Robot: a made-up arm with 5 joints.
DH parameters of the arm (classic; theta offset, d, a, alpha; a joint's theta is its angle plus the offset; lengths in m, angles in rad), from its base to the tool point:
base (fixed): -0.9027 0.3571 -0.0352 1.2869
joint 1: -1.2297 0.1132 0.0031 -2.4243
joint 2: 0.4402 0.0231 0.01 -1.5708
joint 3: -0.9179 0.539 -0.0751 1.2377
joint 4: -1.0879 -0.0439 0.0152 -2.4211
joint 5: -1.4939 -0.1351 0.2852 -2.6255
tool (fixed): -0.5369 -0.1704 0 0
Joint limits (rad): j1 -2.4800..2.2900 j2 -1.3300..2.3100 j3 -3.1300..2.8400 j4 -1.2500..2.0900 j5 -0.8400..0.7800
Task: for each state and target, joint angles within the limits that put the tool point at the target. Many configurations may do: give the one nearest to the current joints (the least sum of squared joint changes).
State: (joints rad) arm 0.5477 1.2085 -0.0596 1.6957 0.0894
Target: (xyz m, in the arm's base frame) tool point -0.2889 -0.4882 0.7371
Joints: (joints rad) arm 0.1170 2.0578 -0.0221 2.0900 -0.5436
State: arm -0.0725 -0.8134 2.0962 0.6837 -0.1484
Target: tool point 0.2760 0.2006 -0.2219
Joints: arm 0.2127 -1.1383 2.2382 1.2235 -0.6310
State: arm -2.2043 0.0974 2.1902 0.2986 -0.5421
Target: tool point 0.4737 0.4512 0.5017
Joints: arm -1.9343 -0.5469 2.3328 0.9380 -0.8400
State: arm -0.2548 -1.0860 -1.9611 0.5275 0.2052
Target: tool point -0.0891 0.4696 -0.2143
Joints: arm 0.2426 -0.7224 -1.6681 0.5633 0.0463
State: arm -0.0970 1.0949 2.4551 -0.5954 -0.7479
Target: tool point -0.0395 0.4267 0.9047
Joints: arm -0.4085 0.6724 2.2266 -0.7080 -0.4485
